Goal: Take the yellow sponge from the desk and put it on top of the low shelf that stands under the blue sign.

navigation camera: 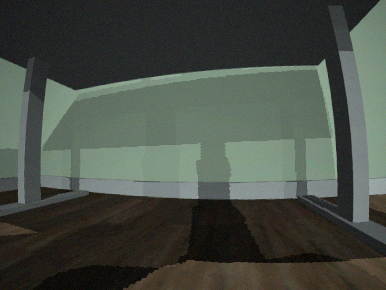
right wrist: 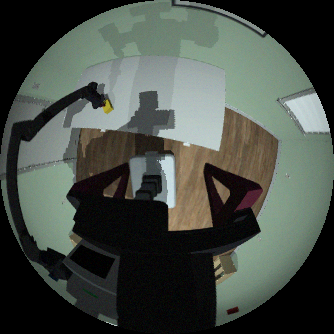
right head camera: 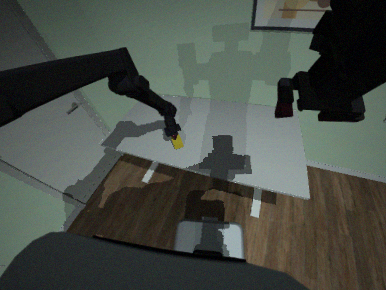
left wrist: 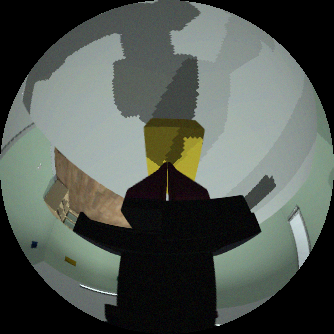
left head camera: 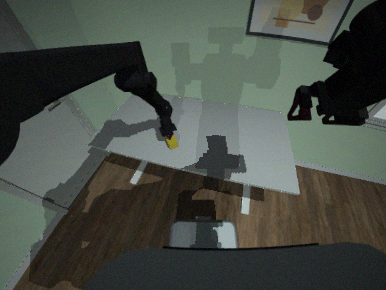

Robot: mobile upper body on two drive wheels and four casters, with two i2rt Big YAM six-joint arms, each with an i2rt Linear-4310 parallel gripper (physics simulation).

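Places are measured from the left arm's base along level axes (x back, y right, z up), in centimetres.
Pixels of known places: left gripper, fingertip midpoint: (right wrist: pixel 104 105) (right head camera: pixel 175 139) (left wrist: pixel 166 166) (left head camera: pixel 169 139); right gripper, fingertip midpoint: (right wrist: pixel 166 166) (right head camera: pixel 297 116) (left head camera: pixel 305 119).
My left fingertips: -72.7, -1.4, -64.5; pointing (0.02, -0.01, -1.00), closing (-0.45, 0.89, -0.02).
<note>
Behind a point stands the place of what it marks, as x, y, z.
The yellow sponge (left head camera: pixel 172 143) @[-68.8, 0.8, -64.5] (right head camera: pixel 178 143) @[-69.0, 1.5, -64.6] (left wrist: pixel 191 161) @[-74.6, 0.8, -64.5] (right wrist: pixel 108 107) @[-69.6, 2.5, -64.6] lies on the white desk (left head camera: pixel 265 150) @[-66.8, 64.3, -69.0] (right head camera: pixel 280 150) @[-67.1, 68.6, -69.0] (left wrist: pixel 90 125) @[-71.1, -15.2, -69.0] (right wrist: pixel 200 100) @[-70.5, 66.5, -69.0]. My left gripper (left head camera: pixel 170 135) @[-72.6, -1.4, -64.4] (right head camera: pixel 174 136) @[-72.6, -1.4, -64.4] (left wrist: pixel 166 166) @[-72.6, -1.4, -64.4] (right wrist: pixel 104 105) @[-72.6, -1.4, -64.4] is shut with nothing between its fingers; its tips are at the sponge's near end and hide part of it in the left wrist view. My right gripper (left head camera: pixel 321 120) (right head camera: pixel 312 116) (right wrist: pixel 166 166) @[-34.1, 44.6, -13.8] is open and empty, away from the sponge. In the left wrist view, a low wooden shelf (left wrist: pixel 55 195) @[121.9, -146.1, -108.3] and a small blue sign (left wrist: pixel 34 244) show far off at the lower left.
A yellow sign (left wrist: pixel 70 261) @[321.5, -127.2, 35.5] hangs on the wall. Another wooden shelf unit (right wrist: pixel 227 264) @[210.3, 172.0, -107.7] and a red sign (right wrist: pixel 233 310) show in the right wrist view. Desk legs (navigation camera: pixel 33 145) @[-105.1, -45.9, -112.9] (navigation camera: pixel 354 140) @[-72.4, 70.0, -115.4] stand on both sides ahead. A door (left head camera: pixel 42 145) @[-70.8, -117.3, -70.2] is at the left, a framed picture (left head camera: pixel 257 22) @[-120.5, 55.9, -5.1] above the desk.
</note>
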